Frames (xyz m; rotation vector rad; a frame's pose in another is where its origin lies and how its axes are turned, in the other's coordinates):
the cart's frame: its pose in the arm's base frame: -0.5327 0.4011 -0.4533 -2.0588 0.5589 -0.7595
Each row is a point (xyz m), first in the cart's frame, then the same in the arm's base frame.
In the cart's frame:
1: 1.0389 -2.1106 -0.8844
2: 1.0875 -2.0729 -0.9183
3: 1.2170 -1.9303 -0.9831
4: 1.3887 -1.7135 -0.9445
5: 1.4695 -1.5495 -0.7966
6: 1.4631 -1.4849 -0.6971
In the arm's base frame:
1: -0.1670 0.3915 2.0331
2: -0.1597 0.3216 2.0321
3: -0.1274 0.1271 1.9827
4: -0.0017 -0.0755 1.8375
5: 0.1401 -0.1312 1.6583
6: 0.1970 -0.1060 1.5571

